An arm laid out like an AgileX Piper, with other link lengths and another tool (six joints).
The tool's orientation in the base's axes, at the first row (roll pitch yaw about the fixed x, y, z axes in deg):
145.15, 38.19, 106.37
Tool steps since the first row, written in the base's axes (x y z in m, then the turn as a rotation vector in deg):
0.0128, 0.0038, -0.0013, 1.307, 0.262, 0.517
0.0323, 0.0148, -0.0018, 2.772, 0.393, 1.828
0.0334, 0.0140, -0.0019, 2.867, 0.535, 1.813
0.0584, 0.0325, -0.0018, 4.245, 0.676, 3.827
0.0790, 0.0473, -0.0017, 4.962, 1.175, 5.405
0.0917, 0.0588, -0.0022, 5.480, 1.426, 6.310
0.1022, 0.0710, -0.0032, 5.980, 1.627, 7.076
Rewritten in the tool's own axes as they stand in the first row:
0.0008, 0.0104, 0.0084, -0.412, 1.281, 0.485
0.0051, 0.0298, 0.0187, -1.448, 2.952, 0.609
0.0043, 0.0301, 0.0198, -1.353, 3.091, 0.638
0.0127, 0.0579, 0.0309, -2.797, 5.024, 0.246
0.0192, 0.0805, 0.0403, -3.555, 6.510, -0.439
0.0254, 0.0956, 0.0457, -4.040, 7.416, -0.746
0.0329, 0.1093, 0.0496, -4.473, 8.219, -0.960

